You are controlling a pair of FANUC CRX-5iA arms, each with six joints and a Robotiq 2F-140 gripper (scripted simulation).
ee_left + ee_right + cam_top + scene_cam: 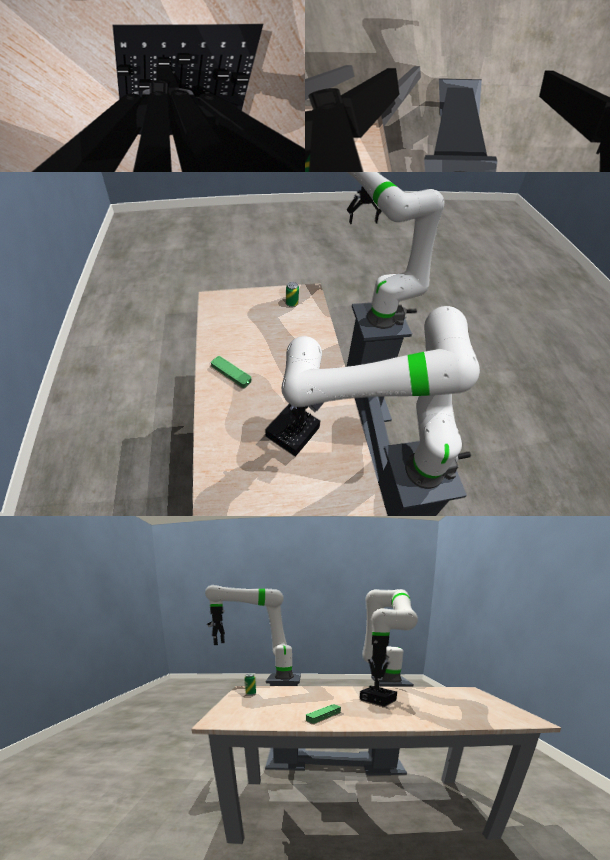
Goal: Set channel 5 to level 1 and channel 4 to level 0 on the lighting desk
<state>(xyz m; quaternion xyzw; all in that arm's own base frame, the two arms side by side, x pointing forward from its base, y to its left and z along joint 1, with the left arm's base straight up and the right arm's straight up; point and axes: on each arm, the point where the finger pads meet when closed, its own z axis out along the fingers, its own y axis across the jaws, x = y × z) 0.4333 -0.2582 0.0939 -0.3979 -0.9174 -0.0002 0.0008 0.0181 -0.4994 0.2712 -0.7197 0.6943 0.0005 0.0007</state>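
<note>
Now: left hand 1 cm past the channel 5 fader, 1 cm to the right of it and 3 cm above it. Round my left hand: channel 4 fader 3 cm to the left, 3 cm below; then channel 6 fader 1 cm behind, 2 cm to the right, 3 cm below; then master fader 4 cm behind, 3 cm to the right, 3 cm below.
</note>
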